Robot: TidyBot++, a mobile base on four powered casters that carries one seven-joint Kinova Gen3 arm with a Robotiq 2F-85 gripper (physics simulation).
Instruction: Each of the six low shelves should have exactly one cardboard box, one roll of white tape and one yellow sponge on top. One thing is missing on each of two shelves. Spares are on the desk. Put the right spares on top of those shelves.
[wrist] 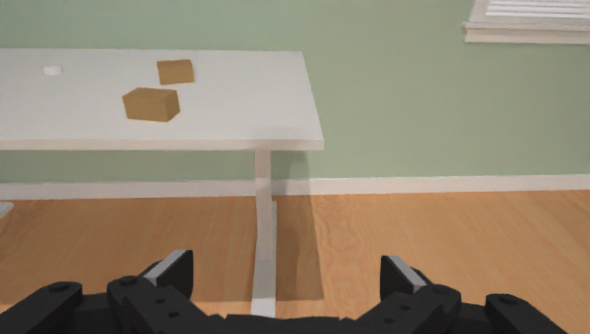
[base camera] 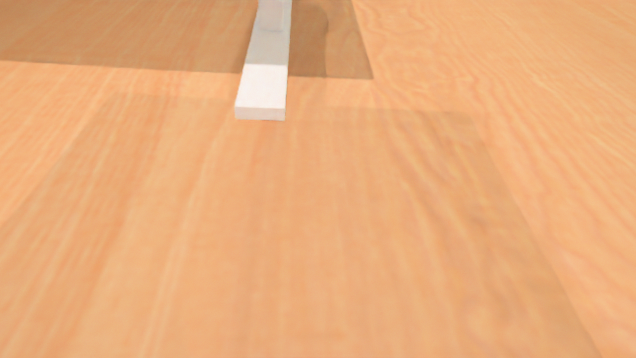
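The white desk (wrist: 240, 100) stands against the wall in the wrist view, upper left. Two cardboard boxes are on it: one box (wrist: 151, 105) nearer its front edge and another box (wrist: 176, 72) farther back. A white roll of tape (wrist: 52, 70) lies on the desk farther left. No yellow sponge and no low shelf shows in either view. My gripper (wrist: 286, 273) is open and empty, well short of the desk and below its top in the picture.
The desk's white leg (wrist: 263, 210) stands on a long white foot (base camera: 261, 87) (wrist: 264, 290), whose end points toward the base. The green wall (wrist: 400, 110) with a white baseboard (wrist: 450, 184) runs behind. A window sill (wrist: 525, 34) is at the upper right. Wooden floor (base camera: 320, 225) lies before the base.
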